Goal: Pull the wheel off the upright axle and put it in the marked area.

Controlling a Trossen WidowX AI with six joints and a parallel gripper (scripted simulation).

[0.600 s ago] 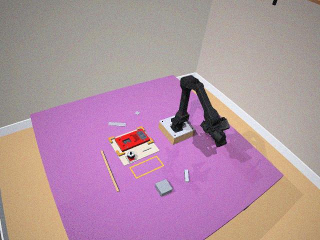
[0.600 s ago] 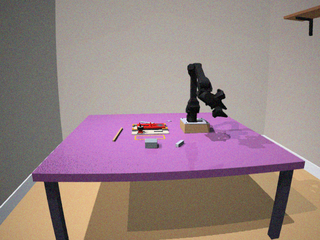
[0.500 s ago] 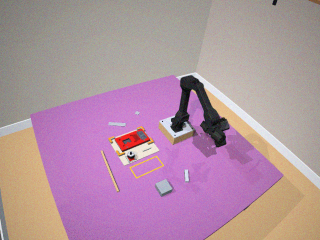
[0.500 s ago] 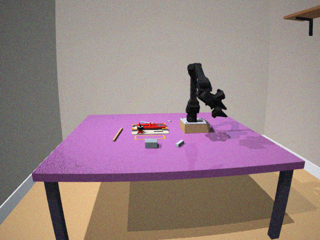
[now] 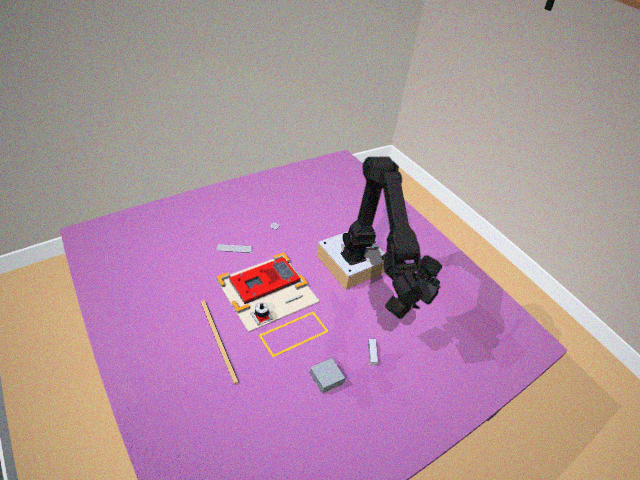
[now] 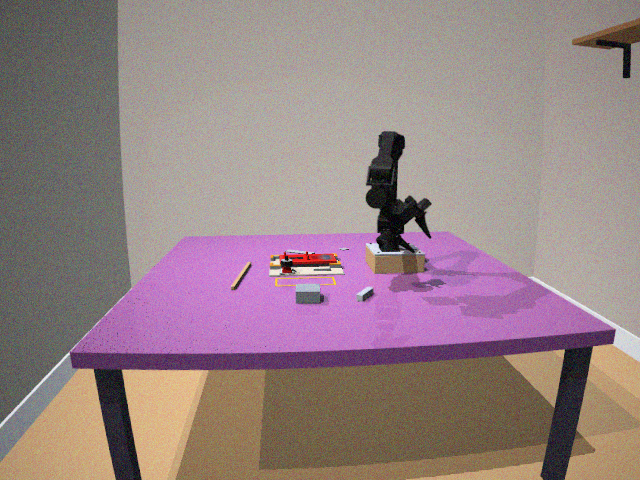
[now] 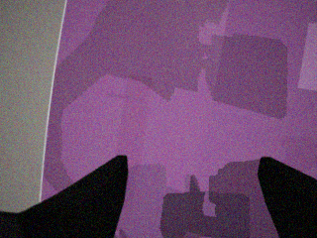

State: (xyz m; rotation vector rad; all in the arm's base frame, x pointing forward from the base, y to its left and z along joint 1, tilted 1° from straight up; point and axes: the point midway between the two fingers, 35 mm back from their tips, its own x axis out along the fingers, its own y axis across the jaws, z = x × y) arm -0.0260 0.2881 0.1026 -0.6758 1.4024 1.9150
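Right now the grey axle mount is 400 mm ahead of my gripper tip, 230 mm to the right of it and 110 mm below it. Also, from my gripper tip: wooden stick 550 mm ahead, 200 mm to the right, 140 mm below.
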